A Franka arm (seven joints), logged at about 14 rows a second.
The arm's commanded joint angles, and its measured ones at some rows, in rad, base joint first. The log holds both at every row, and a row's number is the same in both.
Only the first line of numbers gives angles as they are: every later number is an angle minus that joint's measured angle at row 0.
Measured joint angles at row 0: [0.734 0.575 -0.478 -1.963 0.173 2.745 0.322]
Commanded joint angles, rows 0 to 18: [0.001 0.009 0.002 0.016 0.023 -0.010 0.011]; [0.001 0.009 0.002 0.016 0.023 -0.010 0.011]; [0.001 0.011 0.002 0.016 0.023 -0.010 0.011]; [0.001 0.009 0.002 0.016 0.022 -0.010 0.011]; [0.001 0.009 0.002 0.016 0.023 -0.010 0.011]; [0.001 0.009 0.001 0.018 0.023 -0.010 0.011]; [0.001 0.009 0.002 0.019 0.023 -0.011 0.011]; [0.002 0.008 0.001 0.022 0.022 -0.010 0.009]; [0.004 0.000 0.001 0.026 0.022 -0.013 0.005]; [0.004 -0.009 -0.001 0.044 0.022 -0.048 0.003]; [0.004 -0.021 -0.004 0.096 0.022 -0.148 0.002]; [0.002 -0.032 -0.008 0.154 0.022 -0.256 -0.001]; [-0.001 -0.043 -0.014 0.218 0.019 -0.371 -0.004]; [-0.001 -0.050 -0.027 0.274 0.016 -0.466 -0.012]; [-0.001 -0.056 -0.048 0.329 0.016 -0.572 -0.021]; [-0.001 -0.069 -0.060 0.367 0.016 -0.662 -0.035]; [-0.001 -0.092 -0.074 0.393 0.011 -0.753 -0.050]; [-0.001 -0.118 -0.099 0.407 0.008 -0.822 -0.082]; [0.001 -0.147 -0.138 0.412 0.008 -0.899 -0.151]
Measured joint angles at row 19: [-0.001 -0.100 -0.082 0.394 0.000 -0.775 -0.060]
